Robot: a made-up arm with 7 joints. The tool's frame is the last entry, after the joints. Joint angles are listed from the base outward. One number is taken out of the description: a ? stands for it. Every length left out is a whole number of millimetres.
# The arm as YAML. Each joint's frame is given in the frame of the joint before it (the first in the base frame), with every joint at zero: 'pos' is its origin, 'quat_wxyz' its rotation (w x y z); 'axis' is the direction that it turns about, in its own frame. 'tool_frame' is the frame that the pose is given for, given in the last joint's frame.
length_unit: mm
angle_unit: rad
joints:
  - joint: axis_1
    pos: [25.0, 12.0, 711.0]
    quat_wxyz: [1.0, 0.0, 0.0, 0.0]
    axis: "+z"
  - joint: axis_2
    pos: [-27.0, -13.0, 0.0]
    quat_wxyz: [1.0, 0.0, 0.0, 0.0]
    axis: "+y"
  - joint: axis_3
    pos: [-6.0, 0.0, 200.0]
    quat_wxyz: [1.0, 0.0, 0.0, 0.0]
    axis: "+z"
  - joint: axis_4
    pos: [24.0, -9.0, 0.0]
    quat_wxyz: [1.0, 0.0, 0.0, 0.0]
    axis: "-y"
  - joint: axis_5
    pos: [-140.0, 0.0, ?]
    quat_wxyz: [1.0, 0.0, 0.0, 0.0]
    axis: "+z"
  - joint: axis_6
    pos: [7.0, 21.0, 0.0]
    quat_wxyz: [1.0, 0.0, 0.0, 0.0]
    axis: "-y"
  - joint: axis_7
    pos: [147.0, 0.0, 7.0]
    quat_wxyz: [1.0, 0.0, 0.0, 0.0]
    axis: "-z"
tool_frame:
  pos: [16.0, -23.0, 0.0]
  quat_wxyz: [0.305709, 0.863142, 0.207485, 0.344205]
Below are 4 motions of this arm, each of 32 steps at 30 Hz.
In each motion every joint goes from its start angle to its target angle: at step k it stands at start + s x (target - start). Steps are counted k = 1, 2, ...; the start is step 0. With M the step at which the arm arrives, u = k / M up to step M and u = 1 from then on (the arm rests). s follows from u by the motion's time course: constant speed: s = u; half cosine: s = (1 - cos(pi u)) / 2; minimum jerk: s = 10 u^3 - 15 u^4 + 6 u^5.
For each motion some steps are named. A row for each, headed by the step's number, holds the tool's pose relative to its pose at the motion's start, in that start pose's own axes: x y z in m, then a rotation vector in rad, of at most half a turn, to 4 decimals.
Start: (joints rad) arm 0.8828 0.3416 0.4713 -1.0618 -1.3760 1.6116 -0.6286
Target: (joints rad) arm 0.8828 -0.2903 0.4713 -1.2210 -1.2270 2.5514 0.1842
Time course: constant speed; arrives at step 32
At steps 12, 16, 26, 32:
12: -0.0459 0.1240 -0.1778 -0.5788 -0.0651 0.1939
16: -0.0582 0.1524 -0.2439 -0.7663 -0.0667 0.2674
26: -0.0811 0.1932 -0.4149 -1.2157 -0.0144 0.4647
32: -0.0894 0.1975 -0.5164 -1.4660 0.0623 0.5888

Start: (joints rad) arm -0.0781 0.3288 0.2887 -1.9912 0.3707 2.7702 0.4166
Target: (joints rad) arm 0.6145 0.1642 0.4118 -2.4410 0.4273 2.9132 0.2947
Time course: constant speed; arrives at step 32
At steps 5, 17, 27, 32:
5: -0.0477 -0.0653 -0.0567 0.0988 0.0280 -0.0913
17: -0.1834 -0.1707 -0.2027 0.3280 0.1089 -0.3152
27: -0.3094 -0.2015 -0.3201 0.5109 0.1931 -0.5048
32: -0.3730 -0.1988 -0.3727 0.5997 0.2416 -0.5997

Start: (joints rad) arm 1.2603 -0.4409 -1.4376 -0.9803 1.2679 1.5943 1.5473
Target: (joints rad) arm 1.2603 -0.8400 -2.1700 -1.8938 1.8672 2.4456 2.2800
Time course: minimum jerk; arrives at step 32
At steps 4, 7, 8, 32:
4: 0.0141 0.0076 0.0036 0.0059 -0.0217 0.0301
7: 0.0635 0.0368 0.0178 0.0278 -0.1010 0.1377
8: 0.0889 0.0536 0.0262 0.0401 -0.1440 0.1945
32: 0.3714 0.7570 0.5690 0.6518 -1.7446 1.8095

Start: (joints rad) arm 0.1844 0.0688 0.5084 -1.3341 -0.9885 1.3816 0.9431
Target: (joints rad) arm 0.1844 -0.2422 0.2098 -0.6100 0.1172 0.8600 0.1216
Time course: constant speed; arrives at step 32
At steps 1, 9, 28, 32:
1: 0.0015 0.0200 0.0138 0.0281 -0.0182 -0.0011
9: -0.0108 0.1861 0.1062 0.2852 -0.1014 0.0304
28: -0.1790 0.5820 0.1706 0.9022 0.2326 0.2900
32: -0.2348 0.6584 0.1537 0.9908 0.3983 0.3466

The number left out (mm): 637.0
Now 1 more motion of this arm.
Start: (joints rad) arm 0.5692 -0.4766 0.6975 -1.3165 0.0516 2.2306 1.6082
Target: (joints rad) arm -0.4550 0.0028 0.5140 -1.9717 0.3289 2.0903 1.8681
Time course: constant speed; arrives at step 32
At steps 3, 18, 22, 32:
3: -0.0079 -0.0280 0.1188 -0.1776 -0.0392 0.0002
18: 0.0008 0.1462 0.6902 -1.0429 -0.3229 0.1699
22: 0.0012 0.2668 0.8012 -1.2576 -0.4240 0.2603
32: -0.0400 0.6328 0.9514 -1.7376 -0.7302 0.5639

